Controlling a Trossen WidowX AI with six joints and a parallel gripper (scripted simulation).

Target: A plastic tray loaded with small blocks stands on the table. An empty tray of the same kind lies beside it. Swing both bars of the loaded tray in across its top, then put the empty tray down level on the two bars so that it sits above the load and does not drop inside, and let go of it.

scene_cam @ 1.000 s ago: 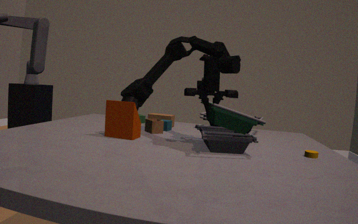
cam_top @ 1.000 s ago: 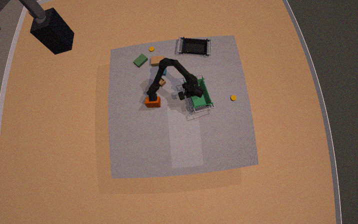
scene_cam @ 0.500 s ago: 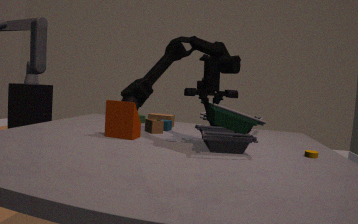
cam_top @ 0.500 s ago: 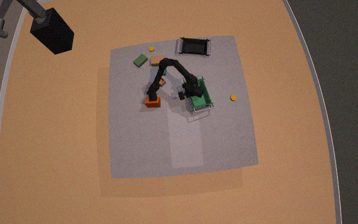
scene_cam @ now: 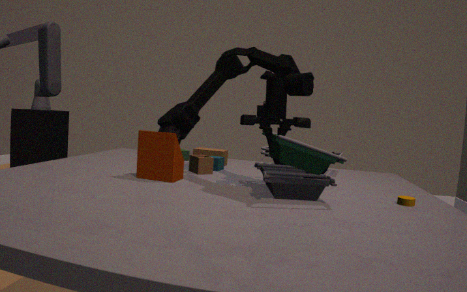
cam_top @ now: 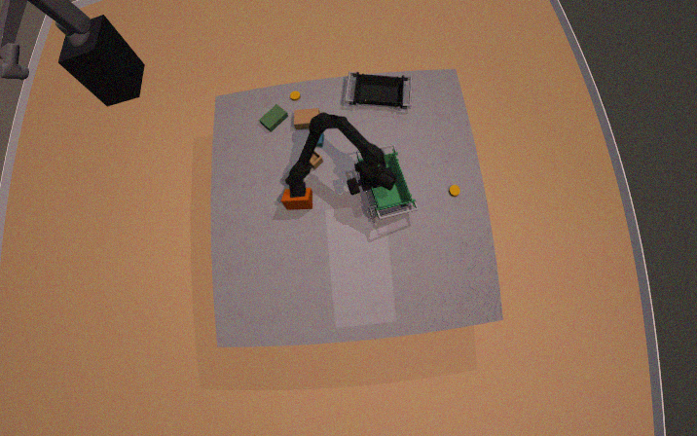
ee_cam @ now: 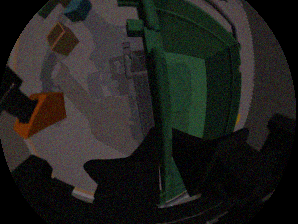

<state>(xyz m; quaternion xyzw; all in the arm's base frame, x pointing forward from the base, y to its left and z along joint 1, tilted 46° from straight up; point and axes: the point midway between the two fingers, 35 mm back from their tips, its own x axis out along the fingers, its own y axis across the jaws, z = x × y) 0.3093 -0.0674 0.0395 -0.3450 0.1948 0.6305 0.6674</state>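
Now: gripper tip 70 mm short of the green tray, 20 mm below it and 10 mm to the right of it. Round my gripper tip: small box: 240 mm behind, 200 mm to the left, 90 mm below; then cyan block: 300 mm to the left, 210 mm behind, 80 mm below; then tan block: 420 mm to the left, 250 mm behind, 80 mm below.
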